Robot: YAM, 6 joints.
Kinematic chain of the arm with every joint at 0, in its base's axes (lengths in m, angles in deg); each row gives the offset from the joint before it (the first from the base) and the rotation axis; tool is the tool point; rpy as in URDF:
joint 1: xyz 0 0 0.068 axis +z
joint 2: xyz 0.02 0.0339 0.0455 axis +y
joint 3: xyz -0.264 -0.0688 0 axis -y
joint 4: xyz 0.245 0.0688 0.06 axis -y
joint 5: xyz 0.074 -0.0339 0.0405 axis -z
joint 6: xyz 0.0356 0 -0.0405 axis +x
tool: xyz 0 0 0 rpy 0 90 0
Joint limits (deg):
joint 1: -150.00..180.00
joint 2: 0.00..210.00
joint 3: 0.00..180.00
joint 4: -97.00..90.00
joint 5: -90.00..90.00
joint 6: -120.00..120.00
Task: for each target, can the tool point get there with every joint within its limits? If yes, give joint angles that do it. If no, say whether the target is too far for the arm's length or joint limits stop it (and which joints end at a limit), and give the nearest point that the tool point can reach.
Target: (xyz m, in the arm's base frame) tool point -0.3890 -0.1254 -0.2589
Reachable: no: joint limits stop it (at a limit: joint 1) | nearest point -0.3638 -0.1690 -0.2589 | short by 0.050 m
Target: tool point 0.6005 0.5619 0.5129
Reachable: no: too far | nearest point 0.4237 0.3965 0.3924 | short by 0.270 m
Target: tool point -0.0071 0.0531 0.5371
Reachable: yes | joints -62.84 25.49 67.43 33.90 -30.17 -1.93
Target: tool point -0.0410 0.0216 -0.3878
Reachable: no: joint limits stop it (at a limit: joint 2) | nearest point -0.0662 0.0349 -0.3358 | short by 0.059 m
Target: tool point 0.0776 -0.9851 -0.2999
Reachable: no: too far | nearest point 0.0468 -0.5937 -0.1323 | short by 0.427 m
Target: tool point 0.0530 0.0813 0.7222
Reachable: yes | joints -112.11 76.54 163.68 6.24 -31.30 18.38
